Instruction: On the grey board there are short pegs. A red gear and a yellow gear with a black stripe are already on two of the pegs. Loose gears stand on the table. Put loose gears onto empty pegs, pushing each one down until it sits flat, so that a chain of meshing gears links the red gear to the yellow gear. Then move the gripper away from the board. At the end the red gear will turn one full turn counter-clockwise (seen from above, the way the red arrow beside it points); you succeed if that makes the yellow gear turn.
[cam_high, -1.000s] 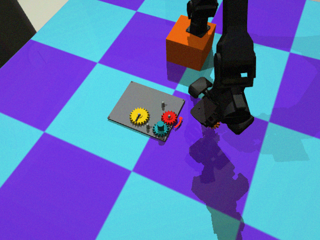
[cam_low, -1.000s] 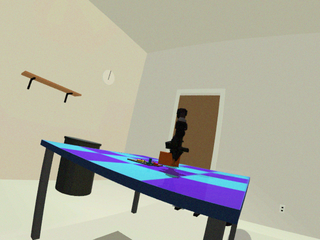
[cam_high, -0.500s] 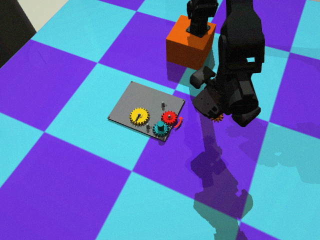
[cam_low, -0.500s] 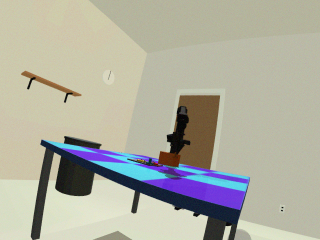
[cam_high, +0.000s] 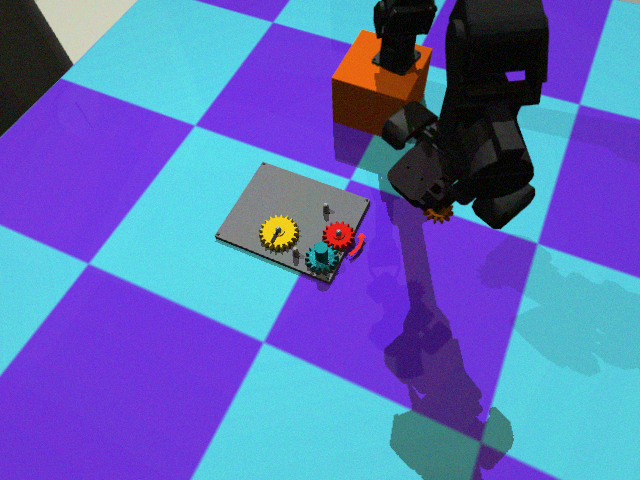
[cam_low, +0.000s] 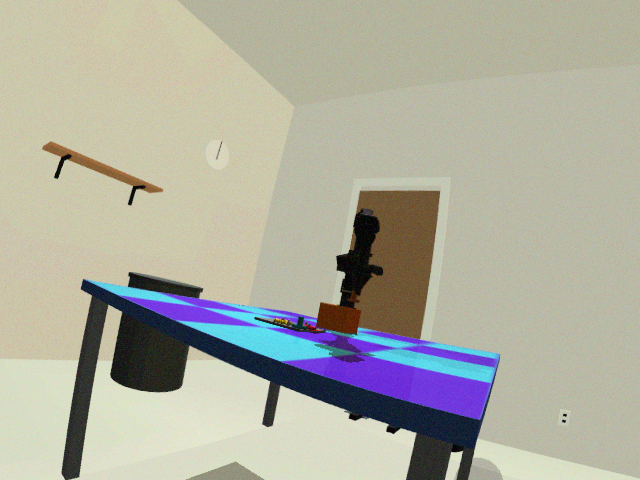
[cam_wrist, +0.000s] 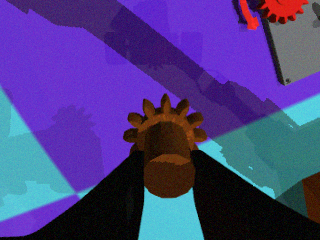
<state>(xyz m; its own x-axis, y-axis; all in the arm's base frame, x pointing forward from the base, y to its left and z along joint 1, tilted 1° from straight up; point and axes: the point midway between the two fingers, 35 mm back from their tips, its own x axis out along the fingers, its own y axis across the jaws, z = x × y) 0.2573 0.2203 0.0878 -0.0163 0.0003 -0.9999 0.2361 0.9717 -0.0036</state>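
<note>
The teal gear lies 13 cm to the right of my gripper tip, 13 cm below it and 10 cm ahead of it. Also, from my gripper tip: small orange gear 1 cm below; yellow gear 22 cm to the right, 14 cm below, 10 cm ahead; red arrow 15 cm below, 10 cm to the right, 5 cm ahead.
</note>
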